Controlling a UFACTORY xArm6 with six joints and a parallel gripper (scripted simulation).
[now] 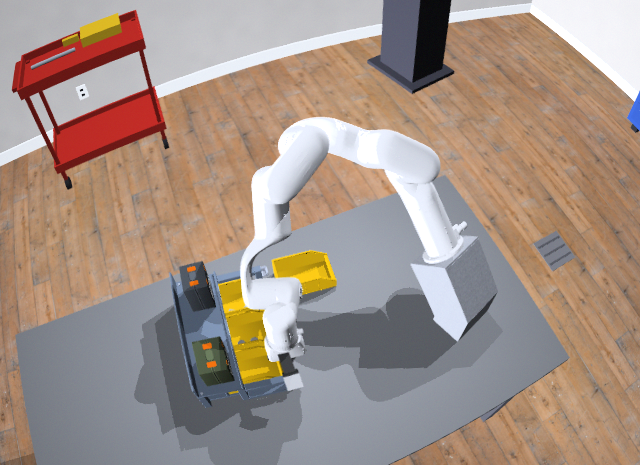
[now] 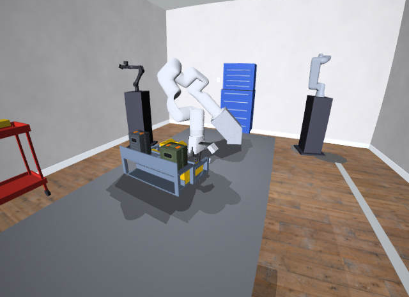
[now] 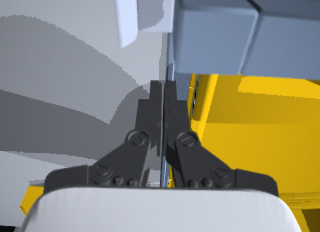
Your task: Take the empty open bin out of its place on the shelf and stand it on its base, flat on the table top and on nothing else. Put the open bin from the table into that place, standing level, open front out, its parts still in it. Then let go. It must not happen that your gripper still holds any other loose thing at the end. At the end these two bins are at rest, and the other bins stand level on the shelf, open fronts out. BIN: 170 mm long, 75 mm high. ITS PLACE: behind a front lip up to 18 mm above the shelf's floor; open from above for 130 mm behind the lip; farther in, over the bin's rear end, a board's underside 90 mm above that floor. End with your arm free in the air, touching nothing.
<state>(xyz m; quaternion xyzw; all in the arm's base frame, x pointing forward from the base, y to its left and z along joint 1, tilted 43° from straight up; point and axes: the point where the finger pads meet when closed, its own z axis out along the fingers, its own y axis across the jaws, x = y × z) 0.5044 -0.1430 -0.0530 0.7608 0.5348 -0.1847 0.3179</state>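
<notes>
Now: hand 4 cm past the shelf lip, 11 cm to the left of it and 4 cm above it. From my hand the other things lie so: olive box (18 cm ahead, 7 cm to the right, 10 cm above); dark grey box (10 cm ahead, 29 cm to the right, 11 cm above).
</notes>
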